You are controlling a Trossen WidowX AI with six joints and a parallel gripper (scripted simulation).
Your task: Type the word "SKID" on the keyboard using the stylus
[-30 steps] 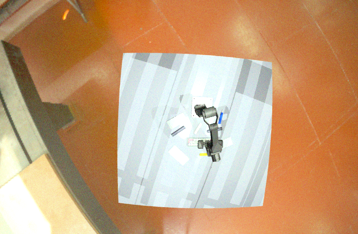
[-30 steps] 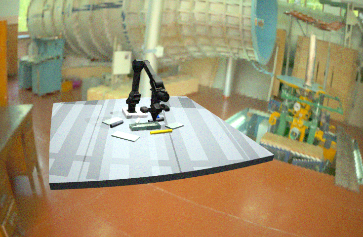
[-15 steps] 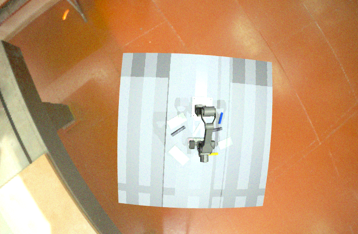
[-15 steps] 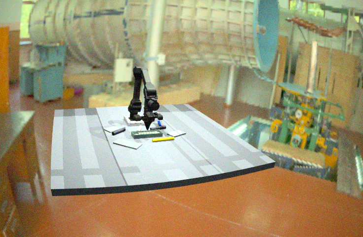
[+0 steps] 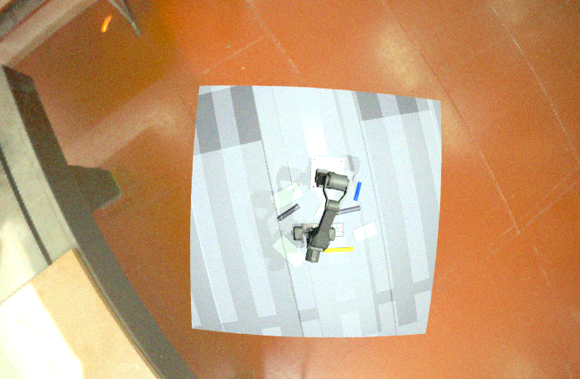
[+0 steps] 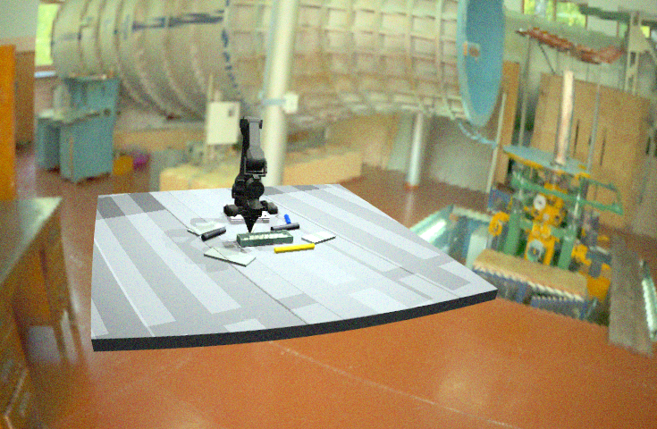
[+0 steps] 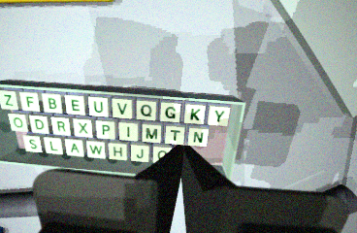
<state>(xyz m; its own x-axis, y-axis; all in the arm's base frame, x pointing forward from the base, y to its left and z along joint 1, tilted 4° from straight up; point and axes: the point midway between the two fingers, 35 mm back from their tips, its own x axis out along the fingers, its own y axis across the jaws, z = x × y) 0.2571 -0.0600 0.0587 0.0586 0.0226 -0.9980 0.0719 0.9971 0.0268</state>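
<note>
Now: gripper tip 240 mm to the right of the blue stylus, 210 mm past it and 30 mm above it. Also, from my gripper tip: yellow cylinder: 130 mm to the left, 110 mm ahead, 30 mm below; white stick: 110 mm behind, 50 mm to the left, 30 mm below; card: 270 mm to the left, 40 mm below, 30 mm ahead.
</note>
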